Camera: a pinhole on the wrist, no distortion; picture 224 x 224 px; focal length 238.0 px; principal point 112.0 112.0 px. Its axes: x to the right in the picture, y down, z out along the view. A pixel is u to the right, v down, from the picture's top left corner.
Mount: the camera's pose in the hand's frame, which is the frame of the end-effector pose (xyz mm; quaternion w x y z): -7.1 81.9 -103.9 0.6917 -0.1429 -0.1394 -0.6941
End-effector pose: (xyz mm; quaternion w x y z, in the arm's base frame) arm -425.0 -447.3 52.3 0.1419 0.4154 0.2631 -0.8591
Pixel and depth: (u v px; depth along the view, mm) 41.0 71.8 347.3
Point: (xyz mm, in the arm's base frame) -353.1 -803.0 88.3
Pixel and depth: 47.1 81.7 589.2
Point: -404.0 -1037.8 154.3
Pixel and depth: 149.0 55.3 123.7
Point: -362.0 -549.0 52.0
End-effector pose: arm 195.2 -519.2 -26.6 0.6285 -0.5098 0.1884 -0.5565
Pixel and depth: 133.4 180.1 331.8
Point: 487.3 -532.9 -66.2
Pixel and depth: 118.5 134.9 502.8
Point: 636.4 -438.5 -89.1
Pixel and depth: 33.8 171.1 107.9
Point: 266.0 -567.2 -160.7
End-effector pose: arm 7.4 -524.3 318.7 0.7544 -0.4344 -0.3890 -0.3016
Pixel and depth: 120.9 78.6 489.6
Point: 58.3 -87.4 261.9
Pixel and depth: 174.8 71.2 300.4
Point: 12.2 -280.4 282.1
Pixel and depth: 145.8 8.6 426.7
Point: -38.7 -137.8 175.9
